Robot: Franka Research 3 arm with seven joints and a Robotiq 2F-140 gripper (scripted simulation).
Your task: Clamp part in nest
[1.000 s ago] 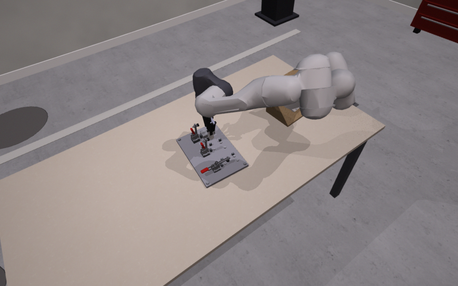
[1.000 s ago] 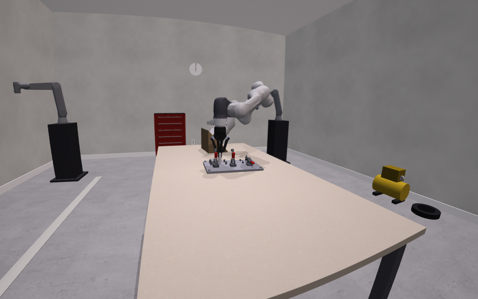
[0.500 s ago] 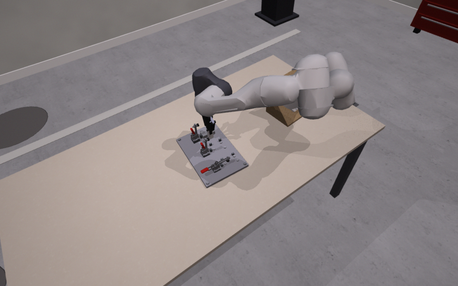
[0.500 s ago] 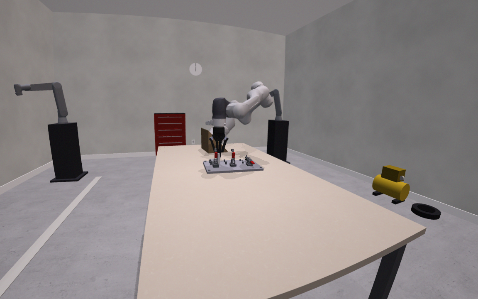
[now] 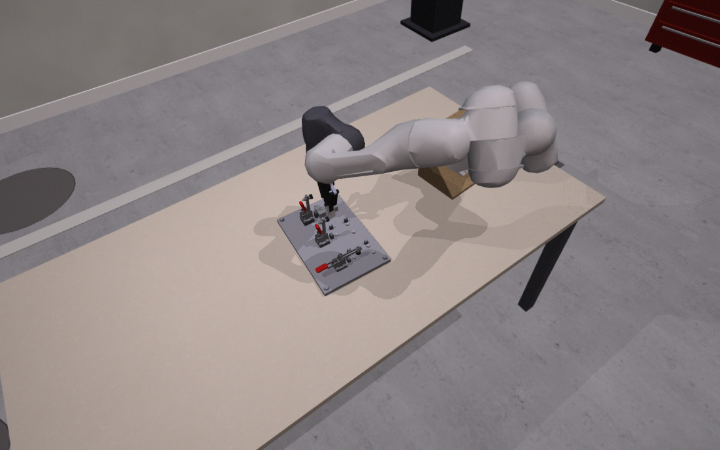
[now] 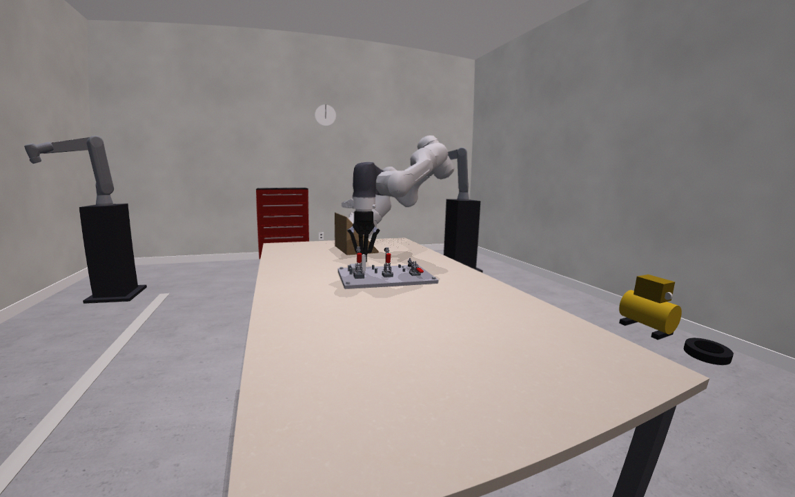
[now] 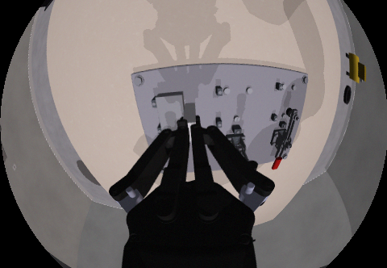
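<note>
My hand is 3 cm to the left of the part and 2 cm above it. The rest, counted from my hand: grey fixture plate: 8 cm to the left, 5 cm below, 5 cm ahead.
</note>
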